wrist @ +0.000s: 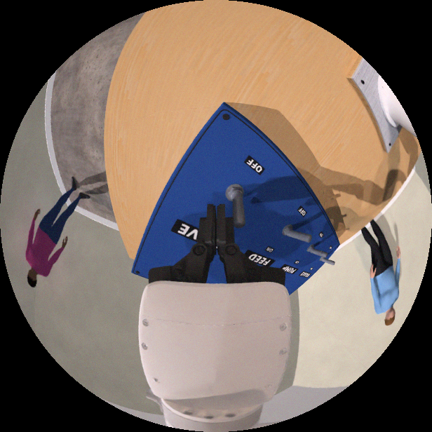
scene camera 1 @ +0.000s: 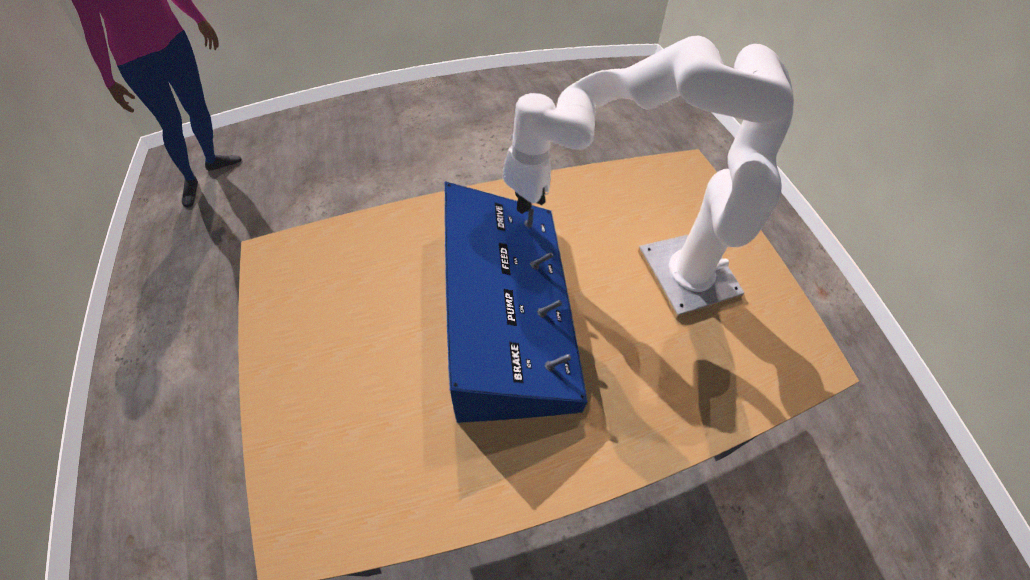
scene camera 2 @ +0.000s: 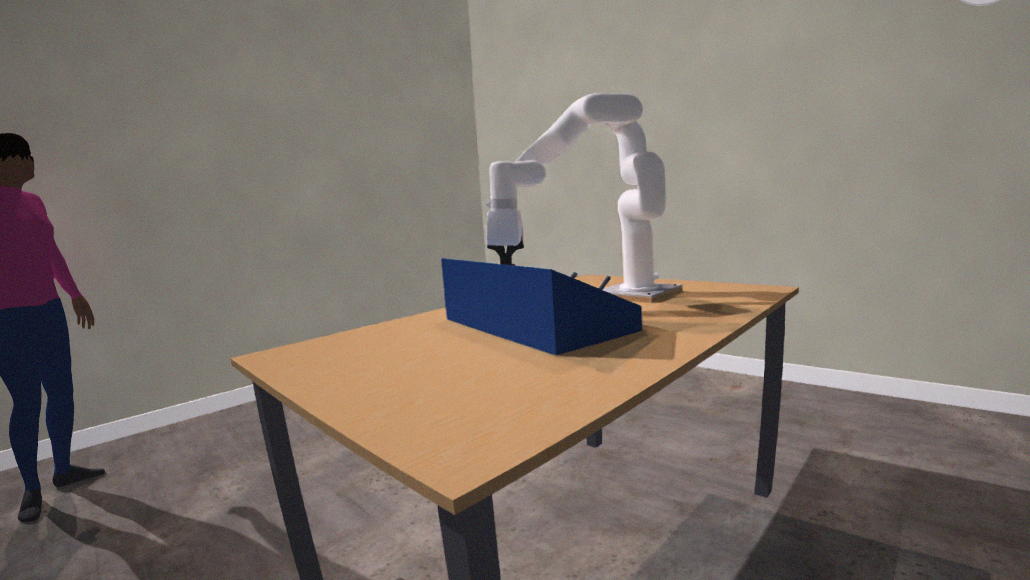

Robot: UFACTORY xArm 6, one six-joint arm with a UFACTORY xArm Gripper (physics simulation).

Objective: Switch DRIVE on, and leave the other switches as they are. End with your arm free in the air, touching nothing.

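Where they show: gripper, between the fingertips: [scene camera 1: 523, 209]; arm's base, origin of its link: [scene camera 1: 692, 271] [scene camera 2: 639, 288].
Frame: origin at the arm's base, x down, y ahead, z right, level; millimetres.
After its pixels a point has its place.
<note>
The blue switch panel [scene camera 1: 475, 324] {z -92, x -131, y 565 mm} [scene camera 2: 497, 302] {z -10, x -63, y 603 mm} [wrist: 200, 165] has four grey levers. The DRIVE lever [scene camera 1: 529, 218] {z 170, x -94, y 383 mm} [wrist: 239, 212] tips away from its OFF tag [wrist: 254, 165], towards the DRIVE label side, unlike the others. The FEED lever [scene camera 1: 542, 261] {z 48, x -89, y 389 mm} [wrist: 299, 233], PUMP lever [scene camera 1: 550, 309] {z -70, x -89, y 409 mm} [wrist: 318, 251] and BRAKE lever [scene camera 1: 558, 362] {z -187, x -92, y 430 mm} [wrist: 328, 260] lean to their OFF side. My gripper [scene camera 1: 524, 206] {z 192, x -104, y 391 mm} [wrist: 216, 213] is shut and empty, close beside the DRIVE lever; I cannot tell if they touch. In scene camera 2 the panel hides the fingertips. The fingers cover DRIVE's ON tag in the wrist view.
The panel stands on the wooden table [scene camera 1: 338, 324] {z 66, x 21, y 857 mm} [scene camera 2: 432, 403] {z -232, x 21, y 944 mm} [wrist: 165, 75]. My arm's base plate [scene camera 1: 695, 299] {z -79, x -1, y 32 mm} is bolted beyond the lever side. A person in pink [scene camera 1: 147, 32] [scene camera 2: 27, 244] [wrist: 42, 245] stands beyond the table; another in light blue [wrist: 384, 287] shows in the wrist view.
</note>
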